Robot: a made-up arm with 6 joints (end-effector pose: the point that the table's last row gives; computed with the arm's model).
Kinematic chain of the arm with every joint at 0, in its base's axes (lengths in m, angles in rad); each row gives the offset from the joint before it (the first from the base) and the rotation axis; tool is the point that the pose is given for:
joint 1: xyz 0 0 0.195 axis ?
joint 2: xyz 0 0 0 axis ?
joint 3: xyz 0 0 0.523 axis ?
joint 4: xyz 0 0 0 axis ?
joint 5: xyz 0.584 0 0 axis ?
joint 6: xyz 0 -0.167 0 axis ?
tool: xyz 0 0 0
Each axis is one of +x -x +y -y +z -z.
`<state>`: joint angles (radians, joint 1 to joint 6).
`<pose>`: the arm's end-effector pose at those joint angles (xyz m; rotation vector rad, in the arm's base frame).
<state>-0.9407 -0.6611 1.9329 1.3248 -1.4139 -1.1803</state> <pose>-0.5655 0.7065 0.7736 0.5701 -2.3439 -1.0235</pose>
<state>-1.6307 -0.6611 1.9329 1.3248 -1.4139 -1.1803</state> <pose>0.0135 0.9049 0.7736 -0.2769 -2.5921 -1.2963</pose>
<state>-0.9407 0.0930 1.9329 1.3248 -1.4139 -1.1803</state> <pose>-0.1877 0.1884 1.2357 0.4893 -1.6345 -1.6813</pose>
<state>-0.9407 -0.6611 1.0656 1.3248 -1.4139 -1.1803</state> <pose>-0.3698 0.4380 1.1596 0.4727 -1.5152 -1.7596</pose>
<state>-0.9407 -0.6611 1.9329 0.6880 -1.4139 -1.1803</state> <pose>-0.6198 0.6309 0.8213 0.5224 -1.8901 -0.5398</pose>
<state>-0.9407 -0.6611 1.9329 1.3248 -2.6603 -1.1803</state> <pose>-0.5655 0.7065 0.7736 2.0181 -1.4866 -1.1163</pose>
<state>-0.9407 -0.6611 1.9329 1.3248 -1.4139 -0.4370</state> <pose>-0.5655 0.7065 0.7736 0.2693 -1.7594 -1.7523</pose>
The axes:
joint 1: +z
joint 2: +y
joint 3: -y
joint 4: -x
joint 5: -y
joint 6: -x

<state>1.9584 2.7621 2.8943 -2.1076 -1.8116 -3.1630</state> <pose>-0.3783 0.7006 -0.3561 -1.2638 2.0504 -1.9012</pose>
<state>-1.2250 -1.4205 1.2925 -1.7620 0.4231 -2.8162</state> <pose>-0.3024 0.9329 0.6651 1.0883 1.2852 2.2383</pose>
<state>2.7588 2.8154 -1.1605 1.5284 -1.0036 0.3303</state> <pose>0.3257 -0.1235 0.0202 0.6448 -0.2036 0.8899</pose>
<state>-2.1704 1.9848 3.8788 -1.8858 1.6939 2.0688</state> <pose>-0.2078 -0.3957 0.5888 0.2242 1.8602 2.2491</pose>
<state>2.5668 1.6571 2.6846 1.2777 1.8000 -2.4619</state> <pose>-0.5496 0.4135 0.7325 -0.0727 0.1785 -1.7700</pose>
